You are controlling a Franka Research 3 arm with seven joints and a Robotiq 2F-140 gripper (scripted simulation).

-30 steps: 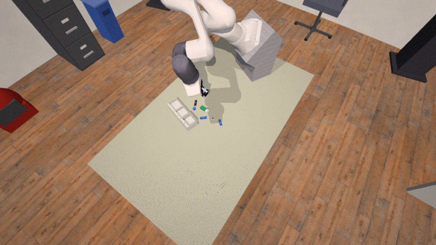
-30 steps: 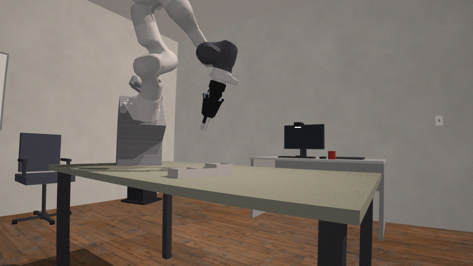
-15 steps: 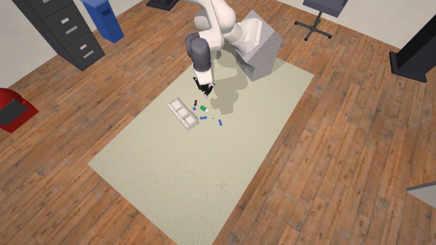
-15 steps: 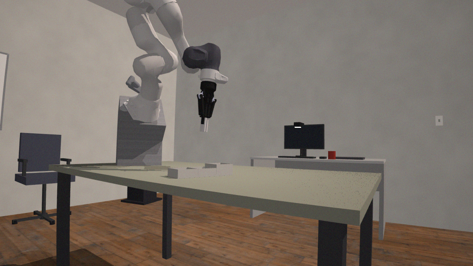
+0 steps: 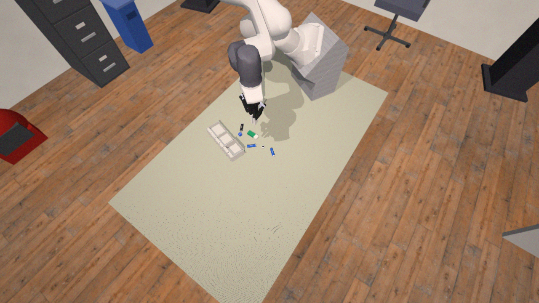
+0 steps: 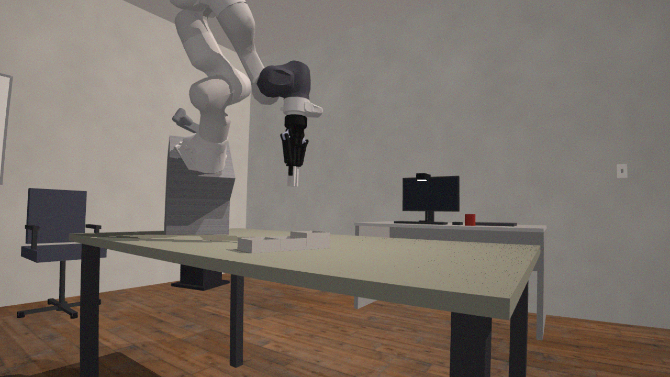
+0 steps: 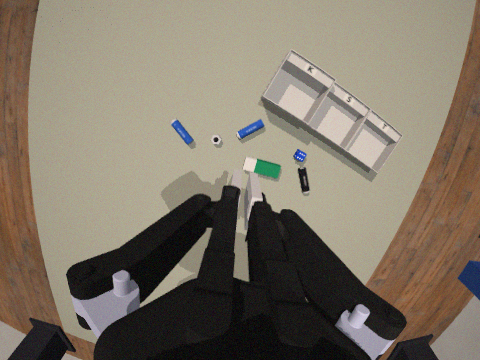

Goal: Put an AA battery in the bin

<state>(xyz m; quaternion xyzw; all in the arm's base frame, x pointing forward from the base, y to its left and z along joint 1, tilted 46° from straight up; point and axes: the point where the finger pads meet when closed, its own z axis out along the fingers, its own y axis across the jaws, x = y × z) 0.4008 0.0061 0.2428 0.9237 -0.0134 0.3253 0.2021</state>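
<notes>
Now: hand 6 cm short of the bin tray, 16 cm to the left of it and 20 cm above it. The rest, counted from my hand: black AA battery: 6 cm behind, 11 cm to the right, 21 cm below; white ring: 1 cm ahead, 5 cm to the left, 22 cm below; blue die: 1 cm behind, 10 cm to the right, 21 cm below.
</notes>
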